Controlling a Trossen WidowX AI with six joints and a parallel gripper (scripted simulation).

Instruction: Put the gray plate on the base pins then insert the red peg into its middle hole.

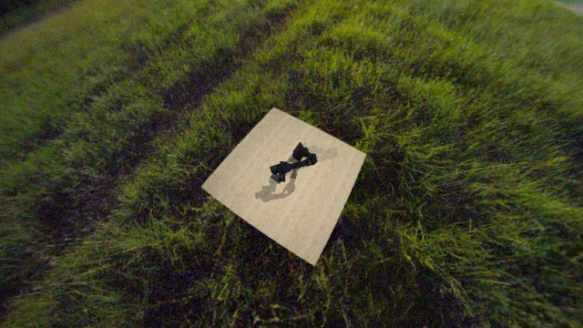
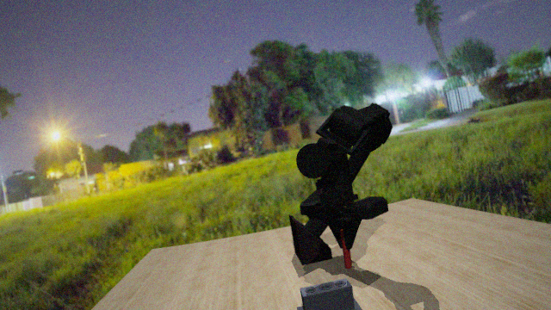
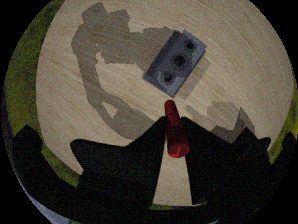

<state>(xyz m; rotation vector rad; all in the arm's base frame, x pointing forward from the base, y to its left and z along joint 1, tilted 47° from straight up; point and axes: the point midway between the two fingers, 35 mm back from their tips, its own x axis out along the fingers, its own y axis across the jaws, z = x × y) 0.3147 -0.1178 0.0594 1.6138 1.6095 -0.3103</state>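
Right now the gray plate is 8 cm below my gripper tip, 6 cm to the right of it and 1 cm ahead of it. From my gripper tip the other things lie so: red peg right at my gripper tip.
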